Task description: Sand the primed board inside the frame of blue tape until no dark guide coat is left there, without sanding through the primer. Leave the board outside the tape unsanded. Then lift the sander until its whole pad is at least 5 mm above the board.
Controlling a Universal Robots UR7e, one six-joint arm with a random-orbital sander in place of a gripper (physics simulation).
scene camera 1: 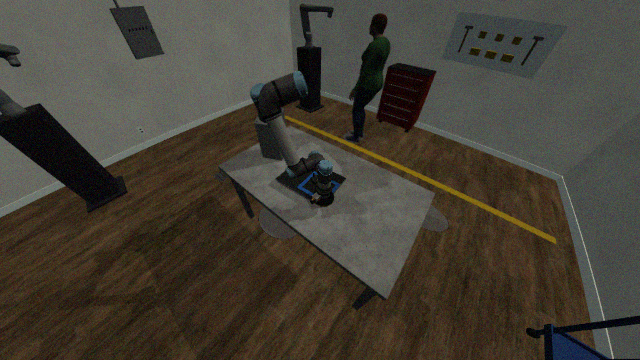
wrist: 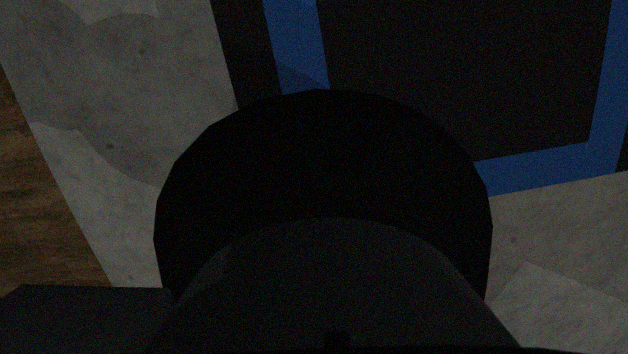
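Places are measured from the arm's base along level axes (x back, y right, z up), in millimetres.
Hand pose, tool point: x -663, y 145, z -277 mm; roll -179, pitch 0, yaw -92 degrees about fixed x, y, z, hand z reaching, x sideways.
After its pixels a point has its place.
The board (scene camera 1: 288,179) {x -357, y 164, z -305 mm} (wrist: 460,65) {x -589, y 67, z -305 mm} lies on the table. Blue tape (scene camera 1: 301,187) {x -479, y 155, z -304 mm} (wrist: 299,40) {x -573, y 149, z -304 mm} frames part of it. The board inside the tape looks dark in the wrist view, wherever it shows. My sander (scene camera 1: 324,198) (wrist: 320,160), with its round black pad, is at the near corner of the taped frame. In the wrist view it covers that corner, part of the dark area inside, and some table beside the board. Whether the pad touches the board or hangs just above it, I cannot tell. The surface under the pad is hidden.
The grey table (scene camera 1: 370,225) {x -970, y 64, z -348 mm} (wrist: 560,225) {x -723, y -81, z -348 mm} extends around the board. A person in a green top (scene camera 1: 375,60) stands behind the yellow floor line (scene camera 1: 425,179), near a red tool cabinet (scene camera 1: 406,95). Dark pedestals (scene camera 1: 309,75) (scene camera 1: 60,155) stand at the back and left.
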